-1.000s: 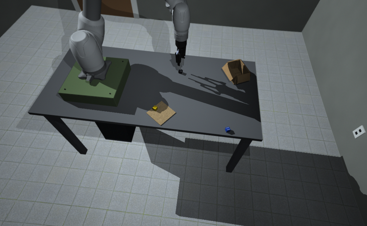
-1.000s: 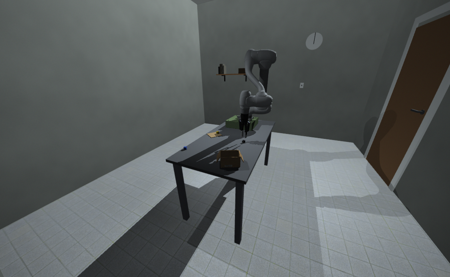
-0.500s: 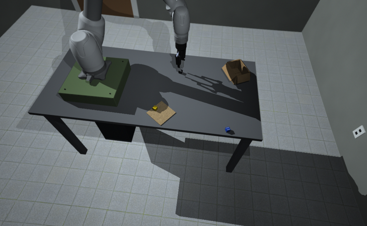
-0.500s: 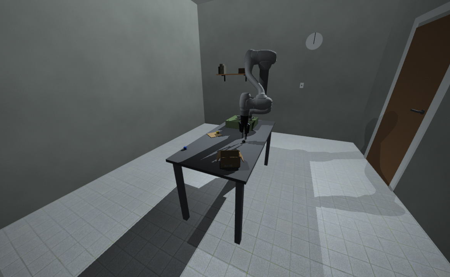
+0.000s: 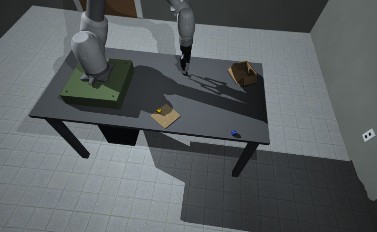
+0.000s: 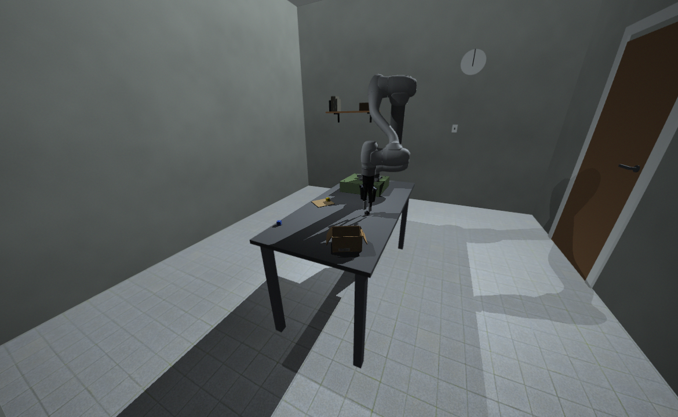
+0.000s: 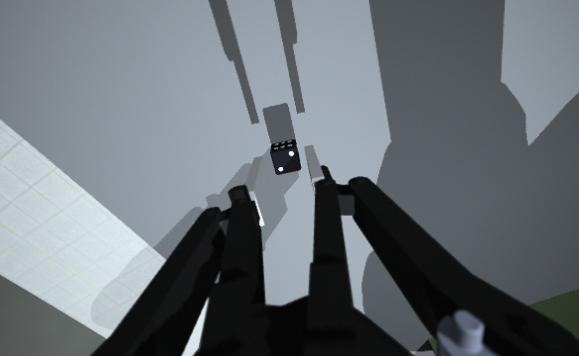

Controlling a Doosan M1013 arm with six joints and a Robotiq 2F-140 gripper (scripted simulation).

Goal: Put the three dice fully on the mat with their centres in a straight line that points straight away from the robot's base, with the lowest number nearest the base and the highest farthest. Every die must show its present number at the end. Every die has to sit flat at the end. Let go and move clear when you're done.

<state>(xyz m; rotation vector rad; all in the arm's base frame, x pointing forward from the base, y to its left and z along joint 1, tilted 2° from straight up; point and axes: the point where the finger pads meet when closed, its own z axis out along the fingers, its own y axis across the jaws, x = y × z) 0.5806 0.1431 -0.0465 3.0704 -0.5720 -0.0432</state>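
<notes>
Right now my hand is 5 cm above the black die. From my hand the other things lie so: tan mat: 9 cm behind, 39 cm to the right, 6 cm below; cardboard box: 42 cm ahead, 2 cm to the left, 2 cm below; yellow die: 13 cm behind, 37 cm to the right, 5 cm below.
</notes>
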